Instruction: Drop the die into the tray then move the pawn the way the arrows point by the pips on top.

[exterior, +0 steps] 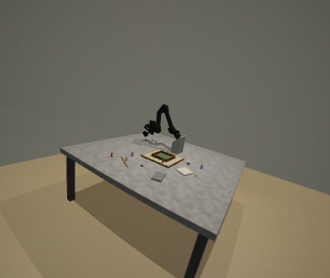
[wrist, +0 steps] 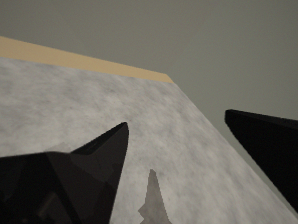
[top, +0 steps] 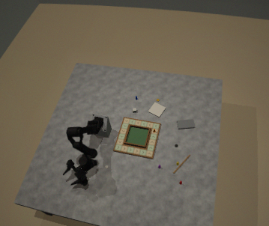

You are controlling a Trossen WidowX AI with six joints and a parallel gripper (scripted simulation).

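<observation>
My gripper tip is now 25 cm short of the white die, 67 cm to the right of it and 9 cm above it. Also, from my gripper tip: white bead 19 cm ahead, 19 cm to the left, 10 cm below; then tray 33 cm ahead, 46 cm to the left, 10 cm below; then orange pawn 44 cm ahead, 53 cm to the left, 8 cm below.
</observation>
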